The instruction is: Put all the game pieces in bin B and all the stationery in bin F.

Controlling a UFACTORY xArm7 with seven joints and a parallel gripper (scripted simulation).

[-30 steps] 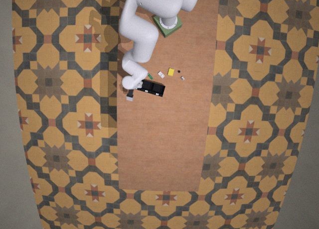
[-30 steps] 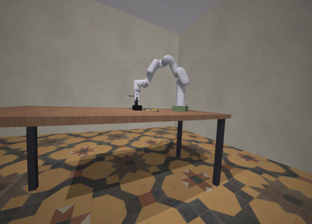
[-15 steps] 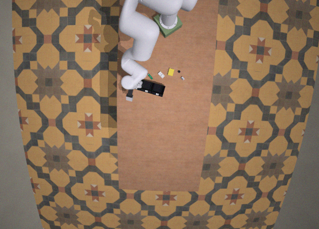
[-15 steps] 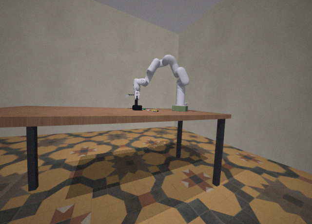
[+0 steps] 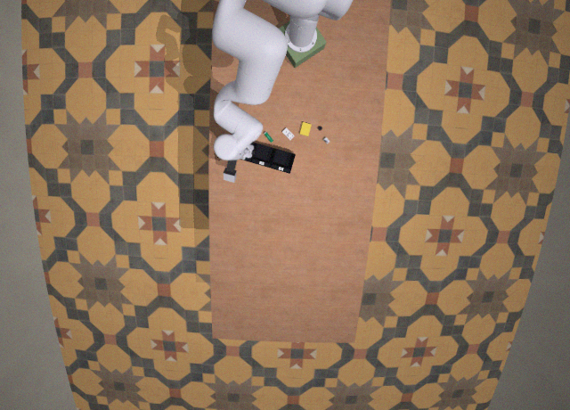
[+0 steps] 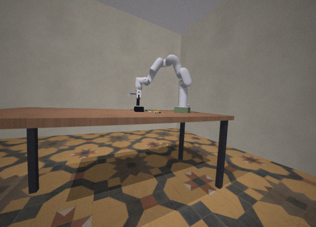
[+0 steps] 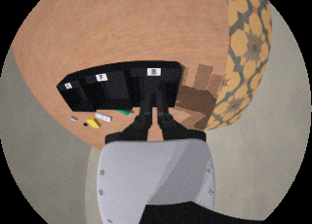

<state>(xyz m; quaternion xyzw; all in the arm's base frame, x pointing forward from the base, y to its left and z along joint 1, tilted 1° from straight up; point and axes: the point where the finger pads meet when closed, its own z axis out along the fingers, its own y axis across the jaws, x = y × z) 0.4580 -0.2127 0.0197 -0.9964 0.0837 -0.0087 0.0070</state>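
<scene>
The black triple bin is 80 mm to the left of my hand, 50 mm below it and 20 mm ahead of it. Round my hand: yellow block (250 mm to the left, 100 mm behind, 70 mm below); then white piece (180 mm to the left, 80 mm behind, 70 mm below); then green piece (100 mm to the left, 70 mm below, 60 mm behind).
</scene>
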